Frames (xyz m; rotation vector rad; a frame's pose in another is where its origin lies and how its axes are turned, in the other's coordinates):
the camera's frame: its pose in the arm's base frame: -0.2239 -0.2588 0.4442 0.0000 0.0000 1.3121
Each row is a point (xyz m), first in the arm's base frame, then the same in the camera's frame.
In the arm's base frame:
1: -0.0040 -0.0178 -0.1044
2: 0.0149 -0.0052 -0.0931
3: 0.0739 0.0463 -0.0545
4: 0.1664 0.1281 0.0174
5: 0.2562 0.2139 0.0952
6: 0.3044 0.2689 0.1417
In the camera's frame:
1: 0.2892 -0.1509 -0.5486
2: 0.3063 -0.1660 -0.5373
3: 0.3711 -0.2098 -0.4987
4: 0.4739 -0.2783 -0.4268
5: 0.5798 -0.3432 -0.3490
6: 0.6453 -0.3757 -0.3025

